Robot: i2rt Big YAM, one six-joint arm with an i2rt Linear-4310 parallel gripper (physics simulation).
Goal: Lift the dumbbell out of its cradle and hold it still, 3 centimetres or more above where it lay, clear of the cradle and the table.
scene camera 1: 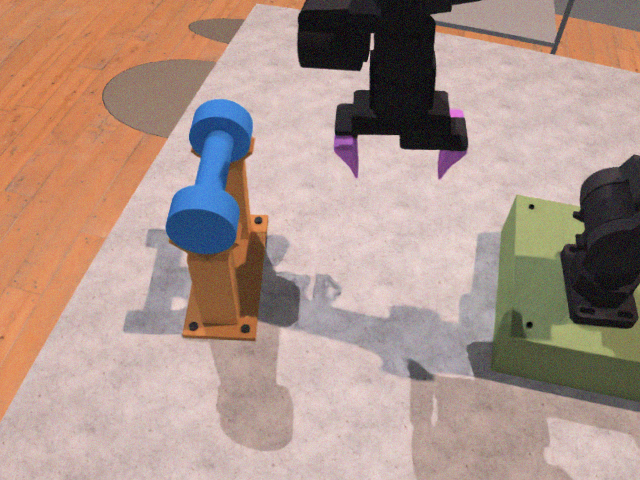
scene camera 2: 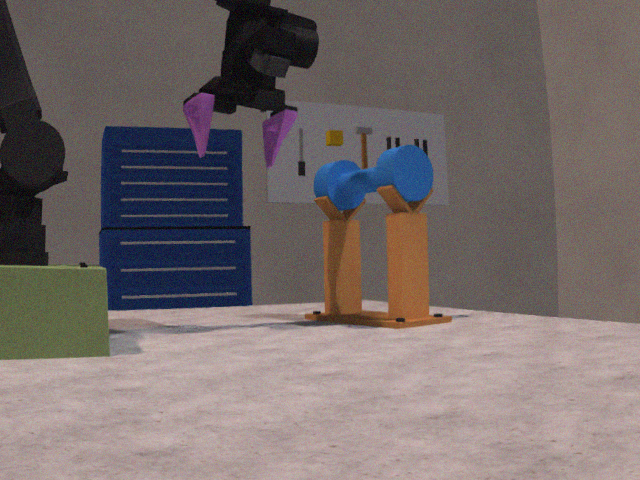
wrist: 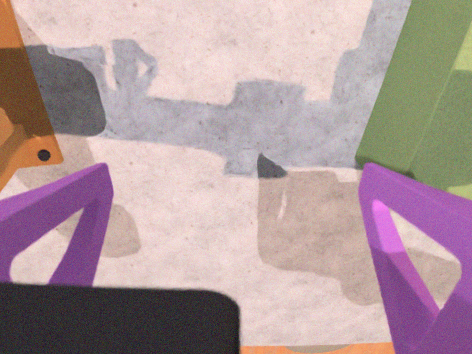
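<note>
A blue dumbbell lies level in the V-shaped rests at the top of an orange two-post cradle. Part of the cradle's base shows at the left edge of the wrist view; the dumbbell does not show there. My gripper has purple fingers, which are wide open and point down with nothing between them. It hangs in the air beside the dumbbell, to its right in scene camera 1 and to its left in scene camera 2, apart from dumbbell and cradle.
The arm's base stands on a green block, across the table from the cradle. A blue drawer cabinet and a tool board stand in the background. Arm shadows fall between cradle and block.
</note>
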